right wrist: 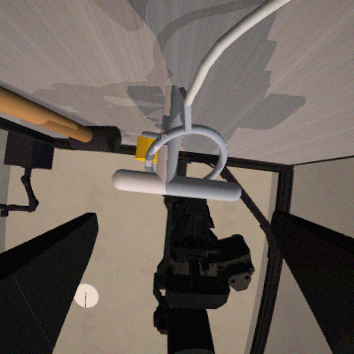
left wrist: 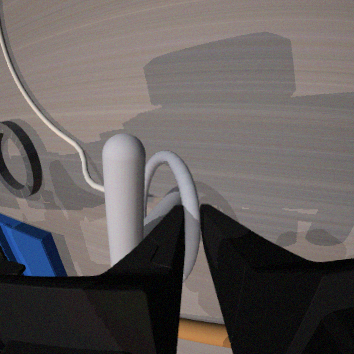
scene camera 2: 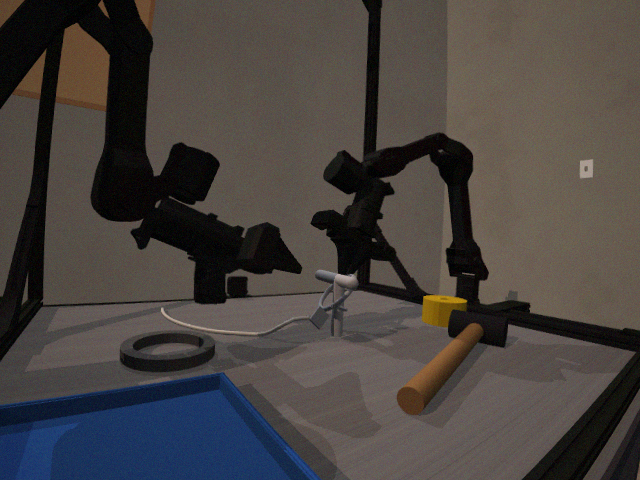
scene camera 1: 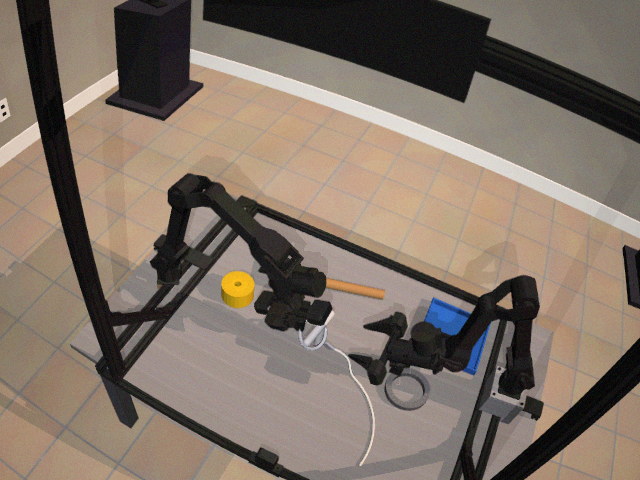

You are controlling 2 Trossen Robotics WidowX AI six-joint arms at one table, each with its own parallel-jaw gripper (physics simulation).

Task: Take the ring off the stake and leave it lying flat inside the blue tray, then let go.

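Places are measured from the left arm's base along level axes (x left, y down, z back), in centimetres.
Pixels of known places: left gripper, fingertip midpoint: [left wrist: 191, 212] [scene camera 1: 300, 330]; right gripper, fingertip midpoint: [right wrist: 186, 220] [left wrist: 7, 221] [scene camera 2: 285, 270] [scene camera 1: 356, 340]; left arm's base, origin of the base link: [right wrist: 178, 160] [scene camera 1: 168, 275]; right arm's base, origin of the base link: [scene camera 1: 510, 386].
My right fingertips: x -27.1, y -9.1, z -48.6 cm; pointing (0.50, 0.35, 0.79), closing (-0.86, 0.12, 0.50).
Note:
Ahead of a thing's pixels: the offset from my right fingertips to its top centre. "pt": to the spot under its first point.
A pale T-shaped stake {dx +5.0, dy +0.5, dz +8.5 cm} [scene camera 1: 312, 336] [scene camera 2: 338, 320] [left wrist: 124, 200] [right wrist: 200, 187] stands upright with a crossbar on top. A thin pale ring [left wrist: 186, 180] [right wrist: 223, 150] hangs tilted around its post, below the crossbar. My left gripper [scene camera 2: 348, 271] [left wrist: 191, 212] is shut on the ring beside the stake; its fingertips are hidden in scene camera 1. My right gripper [scene camera 1: 358, 341] is open and empty, pointing at the stake from the tray side, a short way off. The blue tray {dx +7.5, dy +8.9, dz -31.6 cm} [scene camera 1: 448, 317] [scene camera 2: 155, 434] [left wrist: 35, 245] lies partly behind the right arm and holds no ring.
A white cord [scene camera 1: 370, 408] [scene camera 2: 232, 333] [right wrist: 215, 55] runs from the thin ring's tag {pt dx +3.9, dy +7.9, dz +5.3 cm} [scene camera 2: 319, 317] across the table. A thick dark ring {dx -8.9, dy +9.6, dz -14.6 cm} [scene camera 1: 407, 406] [scene camera 2: 168, 361] lies near the tray. A wooden-handled mallet {dx +25.9, dy +6.1, dz +3.0 cm} [scene camera 1: 356, 289] [scene camera 2: 444, 366] and a yellow cylinder {dx +22.5, dy +6.1, dz +28.7 cm} [scene camera 1: 237, 294] [scene camera 2: 444, 311] lie farther off.

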